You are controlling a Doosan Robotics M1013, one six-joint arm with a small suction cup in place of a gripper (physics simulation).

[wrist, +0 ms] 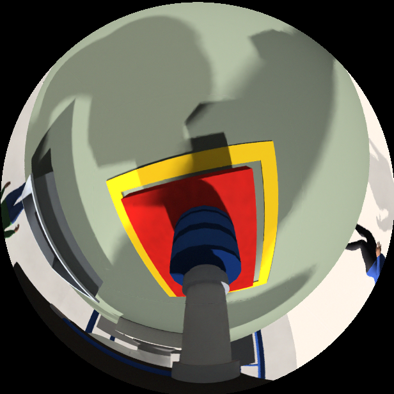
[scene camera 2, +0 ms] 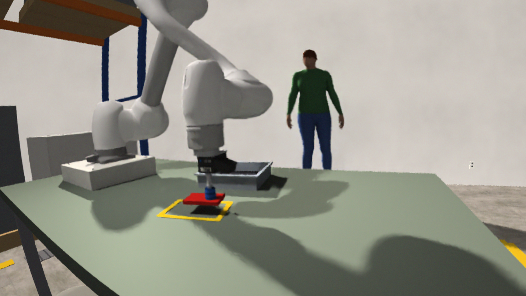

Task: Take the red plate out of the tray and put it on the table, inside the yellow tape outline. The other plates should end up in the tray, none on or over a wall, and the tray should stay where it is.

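Pixels of known places: end effector, tool point: [scene camera 2: 211,201]; arm's base, origin of the base link: [scene camera 2: 111,159].
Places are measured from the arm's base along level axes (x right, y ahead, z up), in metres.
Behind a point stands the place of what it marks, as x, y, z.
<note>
The red plate [scene camera 2: 202,199] @[0.092, 0.699, -0.042] [wrist: 220,187] hangs flat on my blue suction cup [scene camera 2: 210,193] [wrist: 205,245], which is shut on its top. In the scene view a gap and a dark shadow show between the plate and the table. The yellow tape outline [scene camera 2: 190,218] @[0.140, 0.698, -0.077] [wrist: 271,210] lies under it. In the wrist view the plate appears mostly within the outline, with its near edge partly hidden by the cup and its stem. The grey tray [scene camera 2: 245,182] @[-0.126, 0.682, -0.052] [wrist: 62,235] stands on the table behind the outline. Its contents cannot be made out.
The robot's white base block [scene camera 2: 122,172] @[0.039, 0.179, -0.036] stands at the table's back left. A person in a green top [scene camera 2: 314,92] stands beyond the table, and a person in blue [wrist: 375,267] shows at the right of the wrist view. A rack with blue posts [scene camera 2: 105,70] stands behind the robot.
</note>
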